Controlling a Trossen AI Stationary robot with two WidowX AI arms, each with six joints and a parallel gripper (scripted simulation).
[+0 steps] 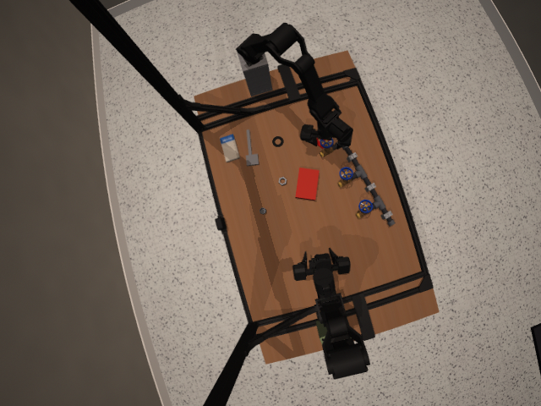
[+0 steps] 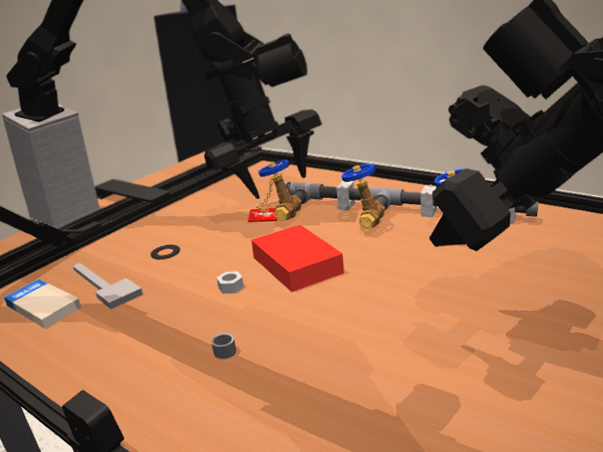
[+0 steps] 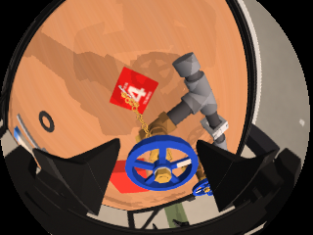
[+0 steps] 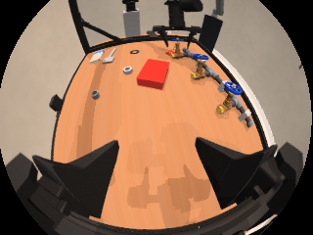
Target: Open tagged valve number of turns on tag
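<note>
Now: the red tag 1 cm behind my left hand, 4 cm to the left of it and 9 cm below it. From my left hand the other things lie so: box: 38 cm behind, 12 cm to the left, 8 cm below; red block: 11 cm behind, 12 cm to the right, 8 cm below; grey t-shaped piece: 30 cm behind, 8 cm to the left, 9 cm below.
</note>
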